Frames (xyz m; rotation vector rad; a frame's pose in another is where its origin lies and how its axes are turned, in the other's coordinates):
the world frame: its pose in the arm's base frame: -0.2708 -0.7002 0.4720 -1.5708 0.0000 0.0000
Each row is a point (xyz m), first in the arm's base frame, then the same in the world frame.
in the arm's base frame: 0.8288 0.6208 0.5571
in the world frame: 1.0996 -0.0851 1.3210
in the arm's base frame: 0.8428 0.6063 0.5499
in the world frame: 1.1136 -0.0779 1.3065
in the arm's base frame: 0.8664 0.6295 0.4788
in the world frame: 1.1372 -0.0068 1.3297
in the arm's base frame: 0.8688 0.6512 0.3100
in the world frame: 1.1396 0.1620 1.3514
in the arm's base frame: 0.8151 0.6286 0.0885
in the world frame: 1.0859 0.3835 1.3288
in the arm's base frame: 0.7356 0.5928 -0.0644
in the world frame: 1.0064 0.5364 1.2930
